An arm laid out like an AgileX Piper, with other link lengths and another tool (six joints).
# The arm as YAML. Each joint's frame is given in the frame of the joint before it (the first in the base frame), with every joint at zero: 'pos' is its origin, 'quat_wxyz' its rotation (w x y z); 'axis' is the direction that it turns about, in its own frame. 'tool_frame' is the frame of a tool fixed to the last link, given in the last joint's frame.
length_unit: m
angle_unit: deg
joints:
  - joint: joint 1
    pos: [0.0, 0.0, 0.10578]
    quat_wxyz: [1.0, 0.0, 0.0, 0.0]
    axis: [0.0, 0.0, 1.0]
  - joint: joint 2
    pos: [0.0, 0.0, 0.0]
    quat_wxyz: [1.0, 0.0, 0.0, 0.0]
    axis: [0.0, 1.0, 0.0]
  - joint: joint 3
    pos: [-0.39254, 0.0, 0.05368]
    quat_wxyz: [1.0, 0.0, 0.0, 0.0]
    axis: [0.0, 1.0, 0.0]
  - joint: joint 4
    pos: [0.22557, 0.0, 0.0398]
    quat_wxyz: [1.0, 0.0, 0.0, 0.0]
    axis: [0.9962, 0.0, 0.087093]
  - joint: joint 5
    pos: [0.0, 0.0, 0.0]
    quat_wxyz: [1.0, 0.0, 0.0, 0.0]
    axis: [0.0, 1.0, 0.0]
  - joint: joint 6
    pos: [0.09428, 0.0, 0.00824]
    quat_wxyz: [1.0, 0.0, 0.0, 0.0]
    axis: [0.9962, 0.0, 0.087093]
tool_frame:
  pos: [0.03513, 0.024, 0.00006]
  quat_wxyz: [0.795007, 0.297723, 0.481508, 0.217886]
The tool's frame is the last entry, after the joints.
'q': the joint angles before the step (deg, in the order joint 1, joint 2, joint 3, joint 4, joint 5, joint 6). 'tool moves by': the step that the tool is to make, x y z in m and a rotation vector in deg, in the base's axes. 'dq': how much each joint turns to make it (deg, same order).
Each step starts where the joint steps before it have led.
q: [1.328, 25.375, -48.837, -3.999, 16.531, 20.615]
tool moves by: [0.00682, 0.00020, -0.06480, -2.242, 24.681, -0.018]
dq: [0.000, 0.036, 2.531, 2.132, 22.105, -4.032]
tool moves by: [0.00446, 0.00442, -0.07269, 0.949, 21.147, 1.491]
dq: [0.002, 1.314, 8.878, 2.866, 10.922, -1.378]
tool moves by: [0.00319, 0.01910, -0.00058, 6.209, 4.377, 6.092]
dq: [-0.004, 2.294, 0.247, 11.003, 2.175, -5.313]
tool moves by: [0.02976, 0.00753, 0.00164, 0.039, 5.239, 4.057]
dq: [0.121, 7.364, 0.000, 4.239, -1.121, -5.464]
